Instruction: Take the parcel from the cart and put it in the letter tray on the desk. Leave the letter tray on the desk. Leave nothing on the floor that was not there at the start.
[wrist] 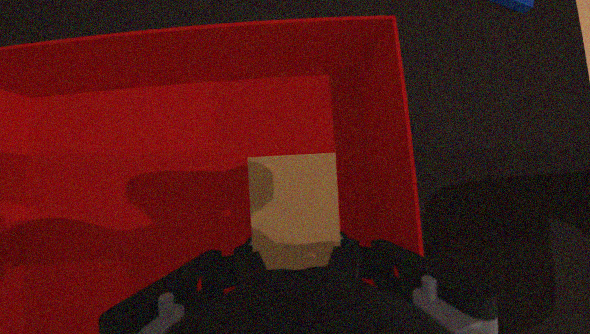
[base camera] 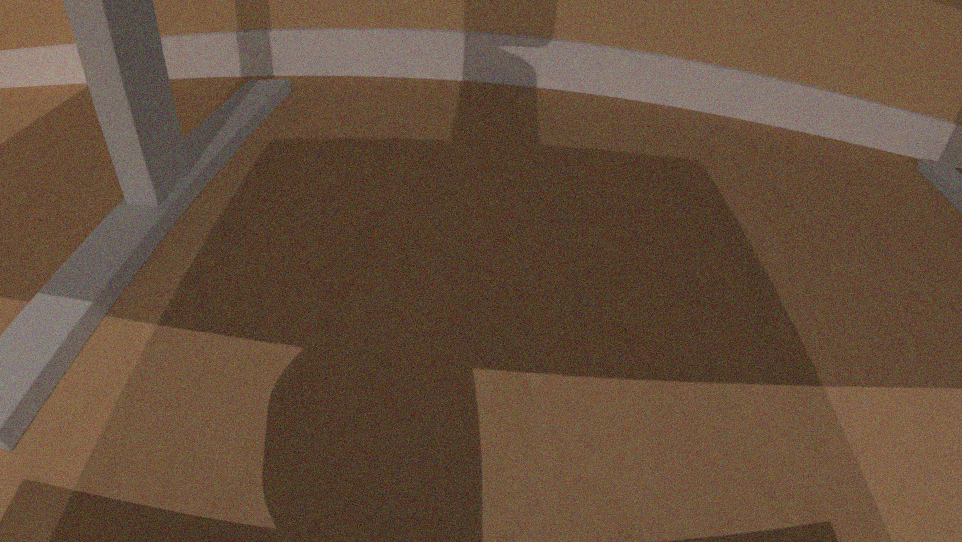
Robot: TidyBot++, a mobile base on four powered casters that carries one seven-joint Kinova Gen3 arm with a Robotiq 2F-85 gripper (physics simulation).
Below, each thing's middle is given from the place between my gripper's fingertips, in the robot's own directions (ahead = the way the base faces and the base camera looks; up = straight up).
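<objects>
Picture the brown cardboard parcel [wrist: 294, 210] for a moment: my hand is 3 cm below it. There's also a red letter tray [wrist: 131, 148], and that tray is 10 cm ahead of my hand, 3 cm to the right of it and 3 cm above it. Going by their middles, of the things named here it's the brown cardboard parcel that is nearest to my hand.
</objects>
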